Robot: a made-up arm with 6 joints. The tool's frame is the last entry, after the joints.
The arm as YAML. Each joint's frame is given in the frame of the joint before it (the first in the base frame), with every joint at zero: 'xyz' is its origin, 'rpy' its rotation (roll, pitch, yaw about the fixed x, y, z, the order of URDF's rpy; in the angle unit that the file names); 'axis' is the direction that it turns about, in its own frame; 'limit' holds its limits. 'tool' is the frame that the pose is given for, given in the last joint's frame.
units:
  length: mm
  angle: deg
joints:
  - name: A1
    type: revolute
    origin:
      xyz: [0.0, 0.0, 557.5]
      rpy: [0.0, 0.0, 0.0]
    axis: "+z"
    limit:
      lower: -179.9
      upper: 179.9
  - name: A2
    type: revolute
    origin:
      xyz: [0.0, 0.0, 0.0]
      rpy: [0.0, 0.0, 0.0]
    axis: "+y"
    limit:
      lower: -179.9
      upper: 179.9
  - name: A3
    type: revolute
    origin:
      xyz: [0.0, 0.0, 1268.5]
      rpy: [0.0, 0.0, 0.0]
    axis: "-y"
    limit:
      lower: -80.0
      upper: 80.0
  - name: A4
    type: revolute
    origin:
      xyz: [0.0, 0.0, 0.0]
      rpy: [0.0, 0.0, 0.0]
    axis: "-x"
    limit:
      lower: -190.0
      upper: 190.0
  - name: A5
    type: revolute
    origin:
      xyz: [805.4, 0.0, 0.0]
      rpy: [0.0, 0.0, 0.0]
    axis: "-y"
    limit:
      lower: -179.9
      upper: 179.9
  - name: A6
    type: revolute
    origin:
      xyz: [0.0, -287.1, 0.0]
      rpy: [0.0, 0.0, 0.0]
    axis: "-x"
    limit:
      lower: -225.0
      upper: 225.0
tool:
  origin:
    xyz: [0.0, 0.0, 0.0]
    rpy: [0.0, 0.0, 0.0]
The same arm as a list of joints. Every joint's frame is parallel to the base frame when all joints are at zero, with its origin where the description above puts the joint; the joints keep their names.
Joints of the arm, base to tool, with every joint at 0 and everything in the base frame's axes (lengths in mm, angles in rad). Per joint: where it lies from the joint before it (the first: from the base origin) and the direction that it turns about. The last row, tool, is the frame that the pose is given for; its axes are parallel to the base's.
A1: axis +z xyz 0 0 557.5
A2: axis +y xyz 0 0 0
A3: axis -y xyz 0 0 1268.5
A4: axis -x xyz 0 0 0
A5: axis -y xyz 805.4 0 0
A6: axis -x xyz 0 -287.1 0
tool: xyz 0 0 0
Joint limits (rad, base to tool): -3.1398..3.1398 -3.1398..3.1398 -1.3963..1.3963 -3.3161..3.3161 -3.1398..3.1398 -3.927..3.927

